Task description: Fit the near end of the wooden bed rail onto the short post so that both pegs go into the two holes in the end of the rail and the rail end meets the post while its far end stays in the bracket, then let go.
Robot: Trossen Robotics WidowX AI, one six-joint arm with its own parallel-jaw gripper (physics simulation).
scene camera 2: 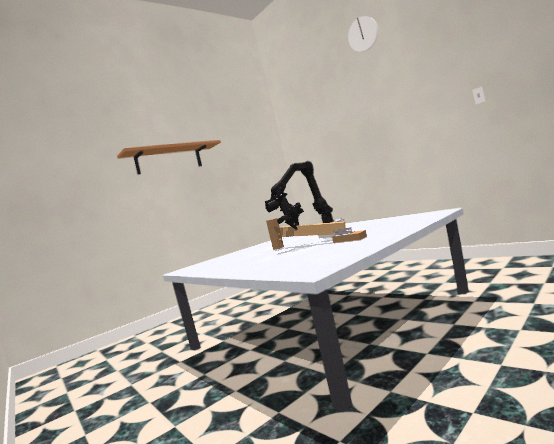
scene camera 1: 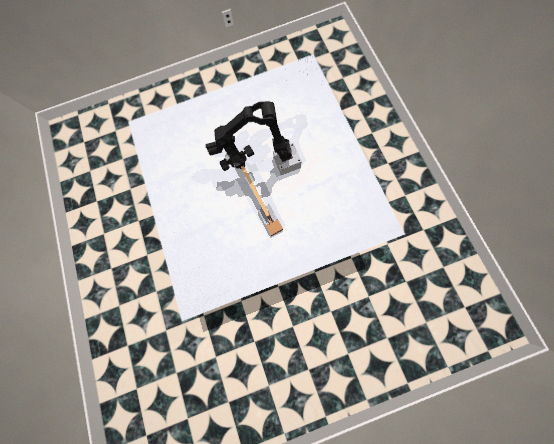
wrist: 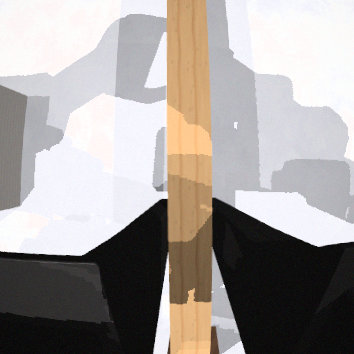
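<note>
The light wooden bed rail stands on edge and looks about level, above the table. My gripper is shut on it near its post end. The short post stands upright, slightly tilted in scene camera 2, right at the rail's near end; the arm hides it in scene camera 1. Pegs and holes are hidden, and whether the rail end meets the post I cannot tell. The rail's far end is at the grey bracket, by an orange-brown block.
The white table carries everything. The arm's grey base stands beside the rail, and a grey block shows at the left of the wrist view. A wall shelf hangs far behind.
</note>
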